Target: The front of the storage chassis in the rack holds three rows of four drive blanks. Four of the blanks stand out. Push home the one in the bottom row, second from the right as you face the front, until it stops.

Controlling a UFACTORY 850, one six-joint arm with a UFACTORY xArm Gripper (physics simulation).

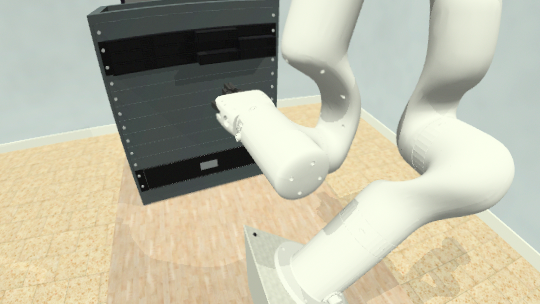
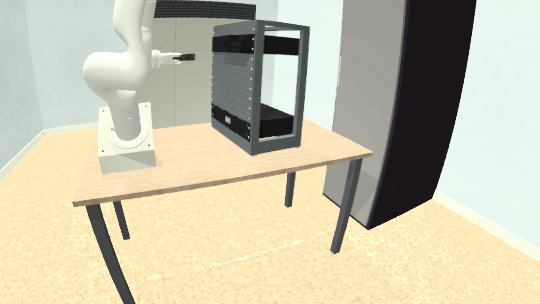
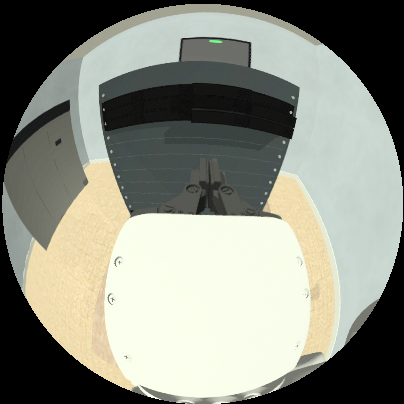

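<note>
The black storage chassis (image 1: pixel 130 55) (image 2: pixel 232 45) (image 3: pixel 145 106) sits near the top of the grey rack (image 1: pixel 150 24) (image 2: pixel 256 90) (image 3: pixel 200 73). The bottom-row blank second from the right (image 1: pixel 218 57) (image 3: pixel 217 116) stands out as a dark block. A top-row blank (image 1: pixel 216 36) above it and a middle-row blank (image 1: pixel 256 45) at the far right also stand out. The fourth is hard to make out in the dark. My gripper (image 1: pixel 230 88) (image 2: pixel 194 57) (image 3: pixel 206 170) is shut and empty, level and pointing at the rack front, apart from it and lower than the chassis.
Plain grey panels (image 1: pixel 170 110) fill the rack front below the chassis. A black unit (image 1: pixel 170 172) (image 2: pixel 275 122) with a light label is at the rack's bottom. The rack stands on the wooden table (image 2: pixel 200 165). A tall cabinet (image 2: pixel 370 100) stands behind it.
</note>
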